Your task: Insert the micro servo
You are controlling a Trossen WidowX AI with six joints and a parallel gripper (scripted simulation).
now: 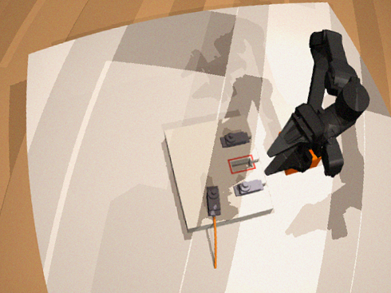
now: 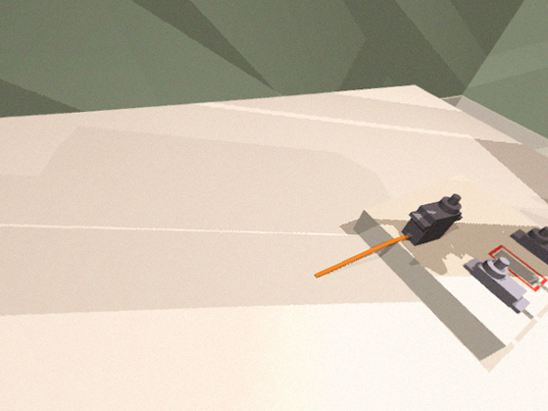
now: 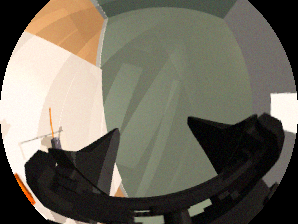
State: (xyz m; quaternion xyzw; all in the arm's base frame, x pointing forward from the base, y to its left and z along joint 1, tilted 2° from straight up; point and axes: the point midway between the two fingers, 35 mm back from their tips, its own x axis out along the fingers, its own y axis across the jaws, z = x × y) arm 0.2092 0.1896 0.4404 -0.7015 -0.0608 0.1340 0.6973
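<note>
Now: gripper tip 470 mm above the deck, 200 mm to the left of it and 50 mm short of it.
</note>
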